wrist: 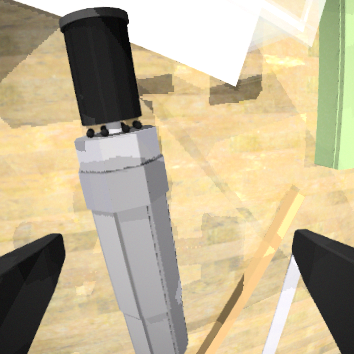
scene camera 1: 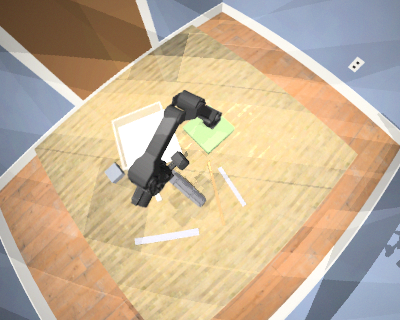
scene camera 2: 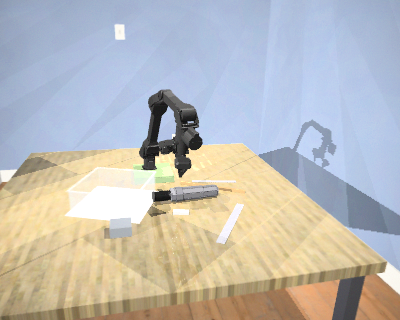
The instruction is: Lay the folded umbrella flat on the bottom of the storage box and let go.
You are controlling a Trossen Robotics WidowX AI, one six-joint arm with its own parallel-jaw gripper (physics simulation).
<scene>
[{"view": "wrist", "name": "my gripper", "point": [179, 243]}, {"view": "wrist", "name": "folded umbrella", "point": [122, 174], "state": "on the table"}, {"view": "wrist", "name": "storage box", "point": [225, 36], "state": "on the table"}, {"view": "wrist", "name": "thin wooden stick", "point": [292, 201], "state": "on the table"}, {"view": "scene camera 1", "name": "storage box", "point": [133, 132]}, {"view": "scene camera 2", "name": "folded umbrella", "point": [177, 194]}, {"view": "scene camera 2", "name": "storage box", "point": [105, 192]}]
</scene>
